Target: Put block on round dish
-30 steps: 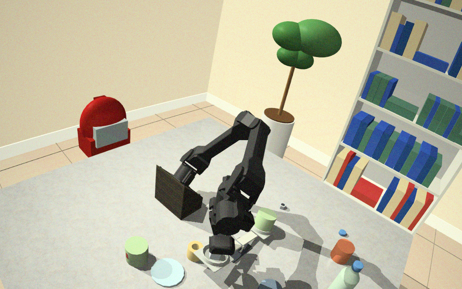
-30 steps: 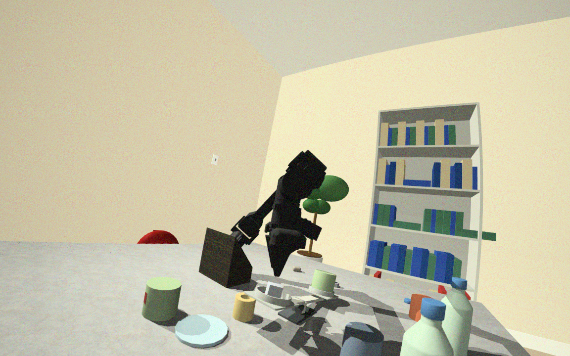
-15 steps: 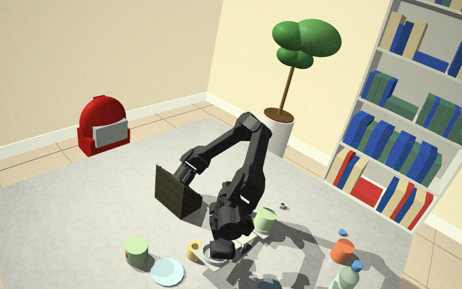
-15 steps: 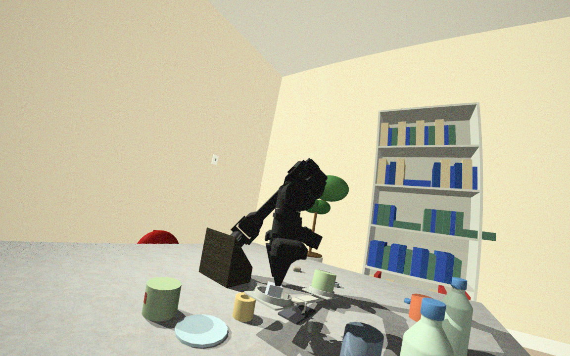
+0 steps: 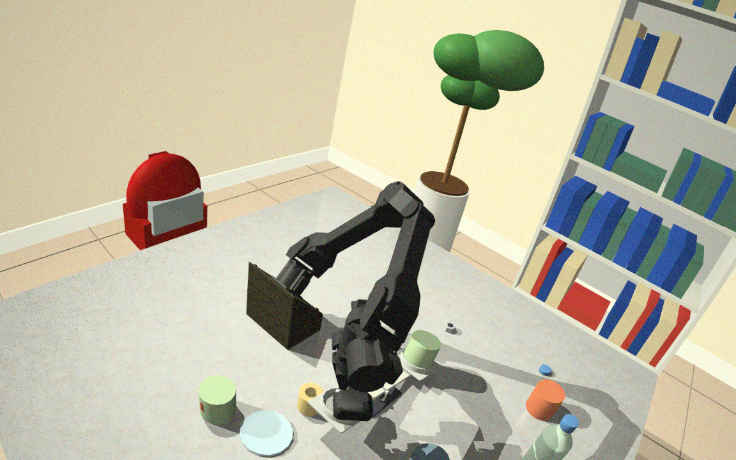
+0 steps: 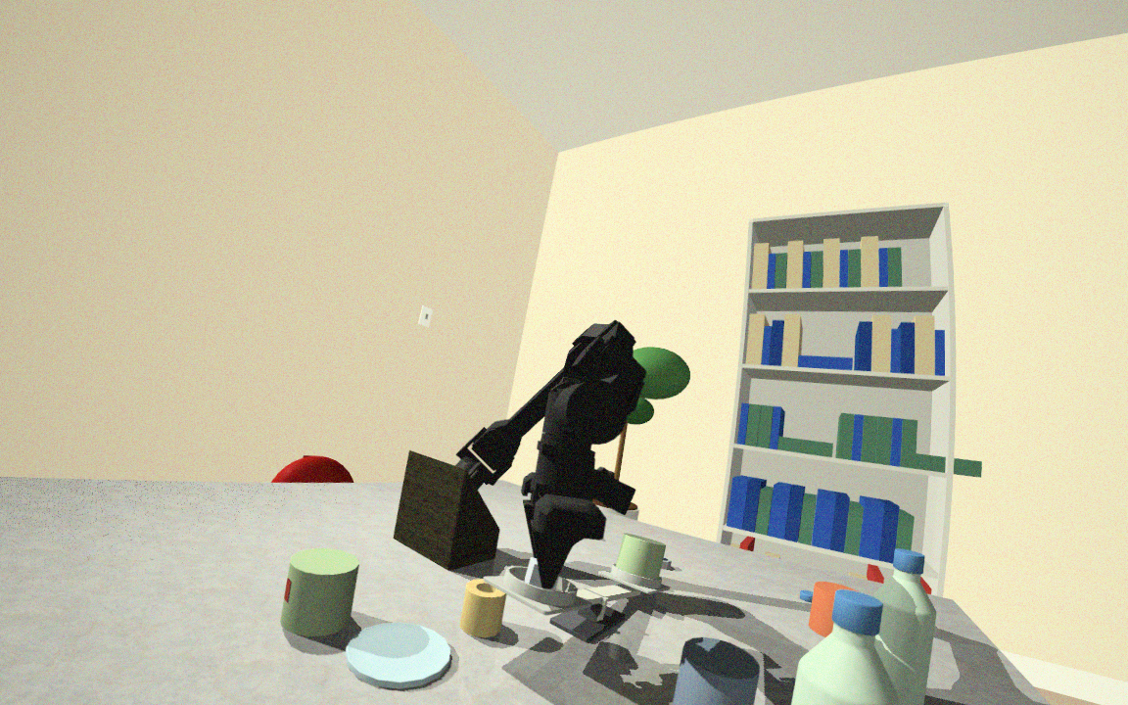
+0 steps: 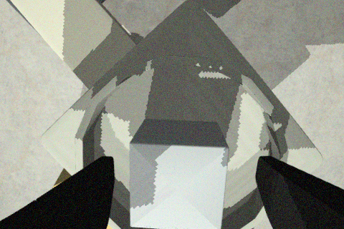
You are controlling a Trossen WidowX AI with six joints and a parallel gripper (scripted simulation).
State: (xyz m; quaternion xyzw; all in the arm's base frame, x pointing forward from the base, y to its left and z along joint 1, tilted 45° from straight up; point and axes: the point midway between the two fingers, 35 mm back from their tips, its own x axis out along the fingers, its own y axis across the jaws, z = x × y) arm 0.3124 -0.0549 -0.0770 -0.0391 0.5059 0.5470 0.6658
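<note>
The block lies right at my gripper tip. From my gripper tip the other things lie so: small balance (10 mm behind, 120 mm to the left, 60 mm below); yellow roll (70 mm behind, 10 mm to the right, 60 mm below); pale blue round dish (70 mm behind, 120 mm to the right, 80 mm below).
</note>
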